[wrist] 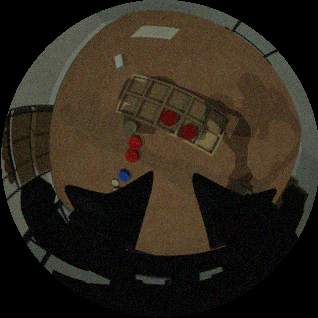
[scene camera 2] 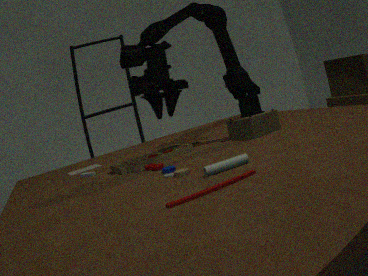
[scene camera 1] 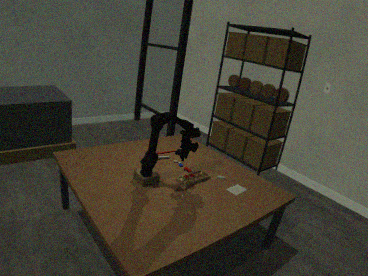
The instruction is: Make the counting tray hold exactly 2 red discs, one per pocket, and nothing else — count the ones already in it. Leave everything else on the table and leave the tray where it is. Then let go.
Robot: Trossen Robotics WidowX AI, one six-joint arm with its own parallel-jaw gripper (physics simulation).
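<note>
The counting tray (wrist: 125, 93) (scene camera 2: 117, 169) lies on the table with two rows of pockets. One red disc (wrist: 169, 118) and another red disc (wrist: 189, 132) lie in neighbouring pockets of the row nearer the gripper in the wrist view; I see no disc in the other pockets, some of which are shaded. Two loose red discs (wrist: 135, 142) (wrist: 132, 155) lie close together outside the tray. My gripper (wrist: 172, 175) (scene camera 2: 165, 117) is partly open and empty, high above the table, on the side of the tray where the loose discs lie.
A grey-beige disc (wrist: 129, 126) lies beside the tray. A blue disc (wrist: 124, 175) (scene camera 2: 168, 169), a small white piece (wrist: 115, 183) and a tan disc (scene camera 2: 181, 172) lie near the loose reds. A white cylinder (scene camera 2: 226, 164), red rod (scene camera 2: 210, 190) and white card (wrist: 155, 32) (scene camera 1: 236, 189) are also there.
</note>
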